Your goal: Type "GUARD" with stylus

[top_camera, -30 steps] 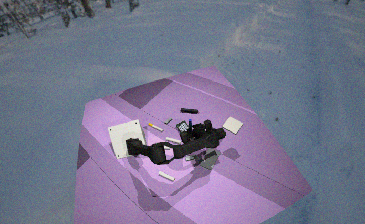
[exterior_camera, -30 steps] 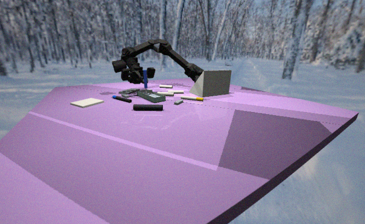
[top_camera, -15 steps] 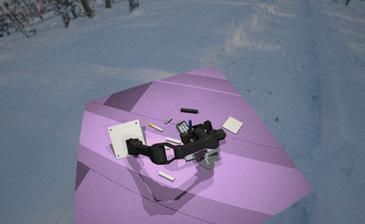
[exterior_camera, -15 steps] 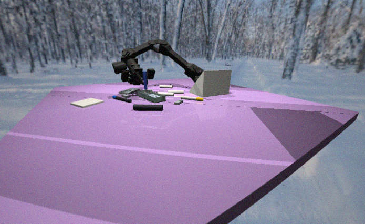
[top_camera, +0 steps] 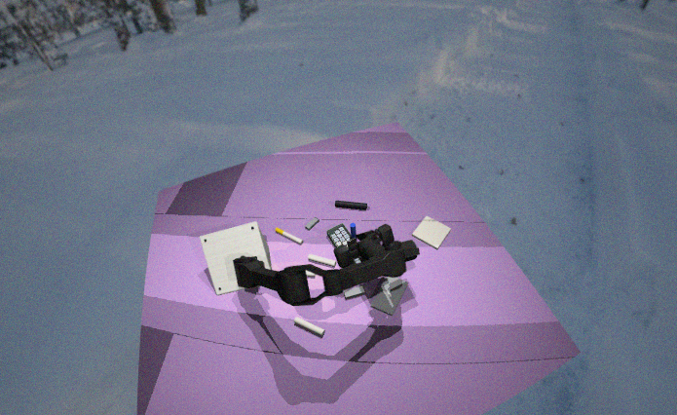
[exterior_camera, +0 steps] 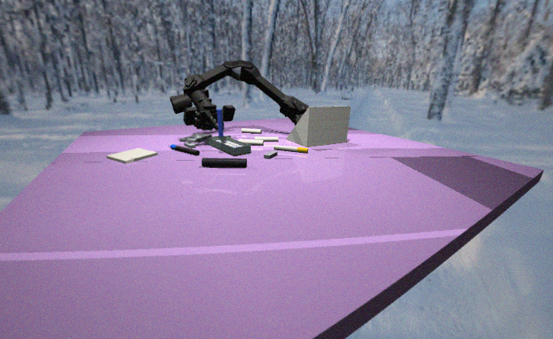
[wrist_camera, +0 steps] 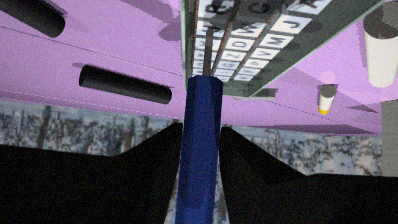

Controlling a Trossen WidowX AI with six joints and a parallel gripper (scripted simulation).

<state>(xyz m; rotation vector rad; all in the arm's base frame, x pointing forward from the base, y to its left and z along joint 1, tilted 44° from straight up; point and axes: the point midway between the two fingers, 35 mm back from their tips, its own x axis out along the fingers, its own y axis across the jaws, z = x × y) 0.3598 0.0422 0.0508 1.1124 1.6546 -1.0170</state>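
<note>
Now: gripper tip 3 cm past the grey block, 16 cm to the left of it and 6 cm above it. Also, from my gripper tip: grey plate (7 cm ahead, 19 cm to the right, 7 cm below); then blue-tipped pen (14 cm ahead, 2 cm to the right, 6 cm below); then black stylus (3 cm ahead, 20 cm to the left, 6 cm below).
</note>
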